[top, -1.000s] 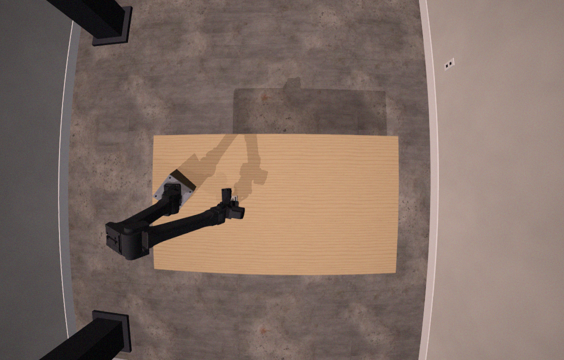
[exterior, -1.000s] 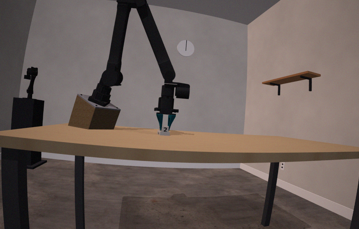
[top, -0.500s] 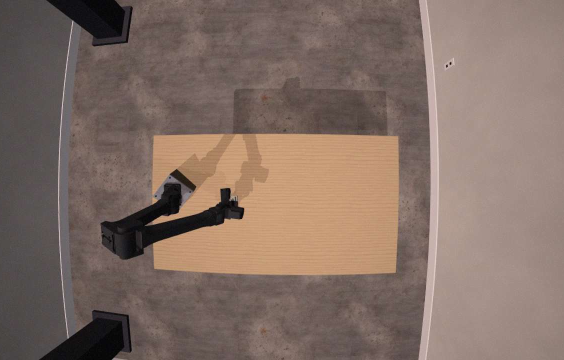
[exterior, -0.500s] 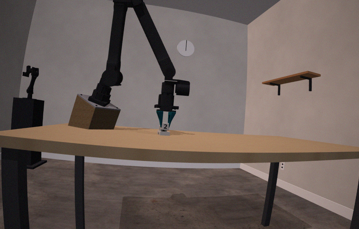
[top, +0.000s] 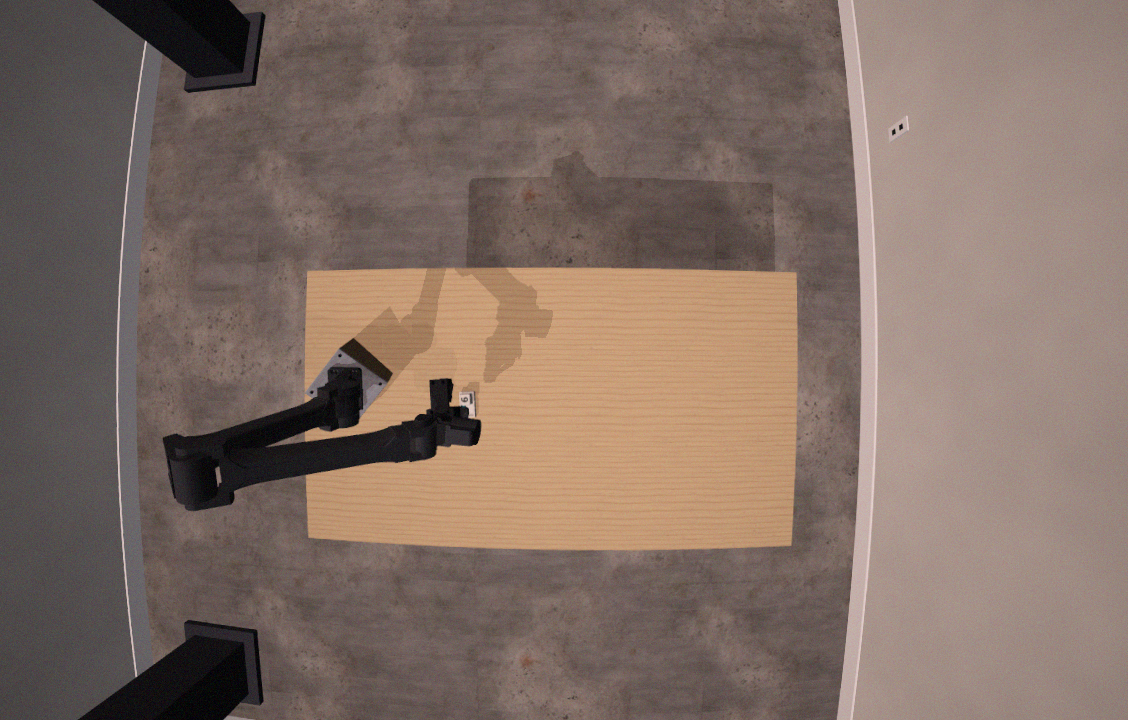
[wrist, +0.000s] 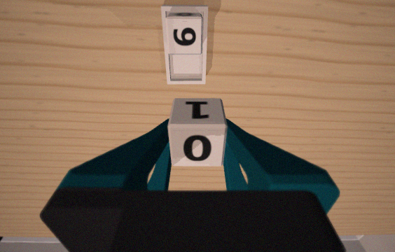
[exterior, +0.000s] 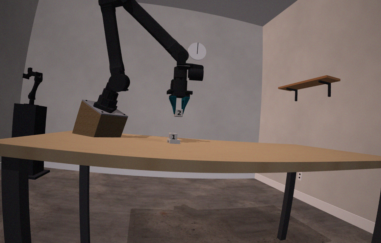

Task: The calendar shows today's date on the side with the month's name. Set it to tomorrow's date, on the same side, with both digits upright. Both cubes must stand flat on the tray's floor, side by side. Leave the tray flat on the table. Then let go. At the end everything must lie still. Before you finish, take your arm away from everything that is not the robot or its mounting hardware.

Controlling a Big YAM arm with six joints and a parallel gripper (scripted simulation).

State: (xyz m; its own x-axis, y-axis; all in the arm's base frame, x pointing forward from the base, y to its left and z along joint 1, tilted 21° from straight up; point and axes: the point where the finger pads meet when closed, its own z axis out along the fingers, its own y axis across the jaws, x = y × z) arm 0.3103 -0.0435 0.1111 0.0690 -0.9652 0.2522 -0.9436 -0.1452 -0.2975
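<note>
Now: the white tray 10 mm behind my hand, 20 mm to the left of it and 120 mm below it. From my hand the other things lie so: cube: right at my hand.
</note>
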